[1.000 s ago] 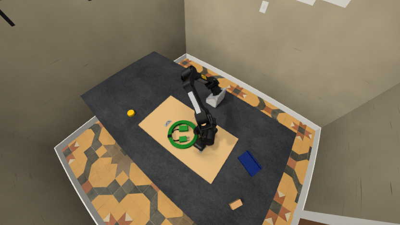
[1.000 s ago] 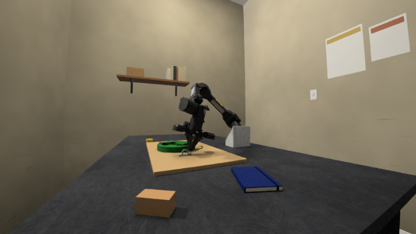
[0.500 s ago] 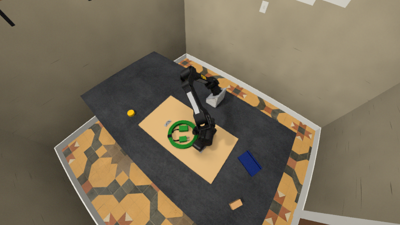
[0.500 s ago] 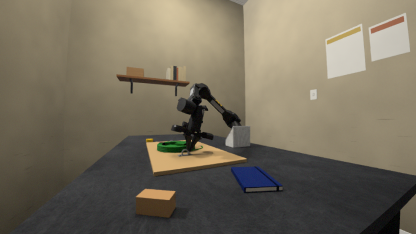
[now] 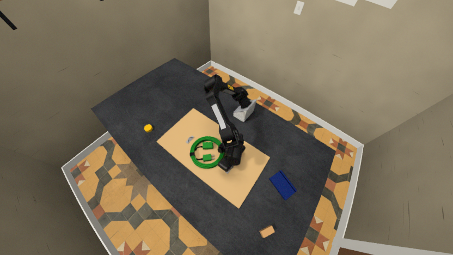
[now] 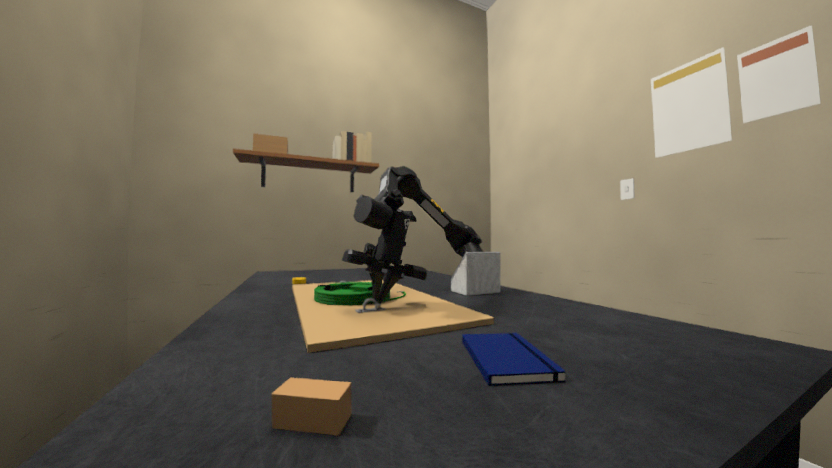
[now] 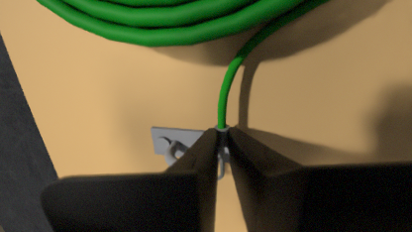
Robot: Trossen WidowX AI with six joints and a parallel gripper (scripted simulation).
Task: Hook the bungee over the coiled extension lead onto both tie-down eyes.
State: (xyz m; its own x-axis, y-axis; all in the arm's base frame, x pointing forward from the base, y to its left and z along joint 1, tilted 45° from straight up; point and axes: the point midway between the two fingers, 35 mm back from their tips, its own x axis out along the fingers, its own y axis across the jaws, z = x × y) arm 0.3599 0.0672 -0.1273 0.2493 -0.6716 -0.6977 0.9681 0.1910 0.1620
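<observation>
My hand is 3 cm short of the extension lead, 15 cm to the left of it and 3 cm above it. The rest, counted from my hand: tan block 17 cm ahead, 35 cm to the left, 4 cm below; then yellow puck 15 cm ahead, 57 cm to the right, 5 cm below.
</observation>
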